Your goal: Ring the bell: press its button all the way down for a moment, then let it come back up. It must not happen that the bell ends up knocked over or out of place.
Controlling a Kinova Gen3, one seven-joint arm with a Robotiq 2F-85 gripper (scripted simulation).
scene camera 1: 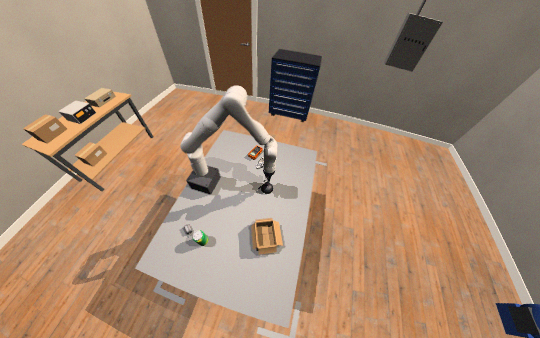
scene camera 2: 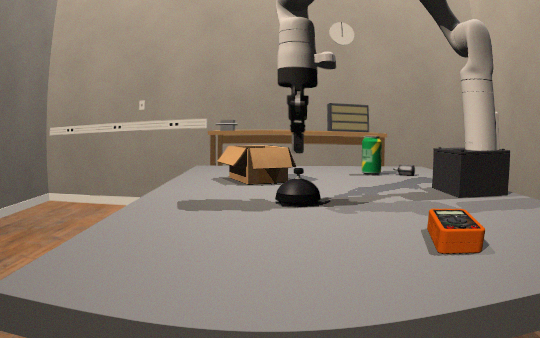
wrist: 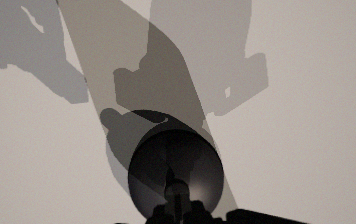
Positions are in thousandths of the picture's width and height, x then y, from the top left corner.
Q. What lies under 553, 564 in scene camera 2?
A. A bell.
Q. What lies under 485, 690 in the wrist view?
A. A bell.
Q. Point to a cardboard box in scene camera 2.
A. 492, 469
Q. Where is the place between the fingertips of my gripper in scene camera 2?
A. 551, 454
